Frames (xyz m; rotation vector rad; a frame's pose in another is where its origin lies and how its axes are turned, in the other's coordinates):
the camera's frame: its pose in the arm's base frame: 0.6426 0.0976 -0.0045 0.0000 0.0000 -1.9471
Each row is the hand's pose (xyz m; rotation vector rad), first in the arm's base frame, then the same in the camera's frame.
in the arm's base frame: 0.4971 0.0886 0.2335 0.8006 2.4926 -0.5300
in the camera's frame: 0.0618 -0.1320 0.2380 -1.5641 2.0038 0.2246
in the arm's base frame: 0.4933 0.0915 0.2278 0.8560 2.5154 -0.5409
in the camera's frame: 0.0605 -0.1366 0.2323 -1.5434 2.0492 0.1791
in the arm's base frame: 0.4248 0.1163 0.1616 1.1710 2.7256 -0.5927
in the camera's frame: 0.0626 -0.2094 0.1661 -1.4760 2.3141 -0.1735
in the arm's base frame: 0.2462 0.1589 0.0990 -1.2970 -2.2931 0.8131
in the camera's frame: 0.0887 -0.3912 0.1035 -1.2056 2.4407 -0.9310
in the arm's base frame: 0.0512 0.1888 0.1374 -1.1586 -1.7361 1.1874
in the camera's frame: 0.1325 -0.5835 0.1419 -0.8612 2.1247 -1.5798
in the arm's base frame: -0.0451 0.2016 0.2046 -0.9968 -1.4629 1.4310
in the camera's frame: 0.1560 -0.6778 0.2091 -0.7099 1.8013 -1.8310
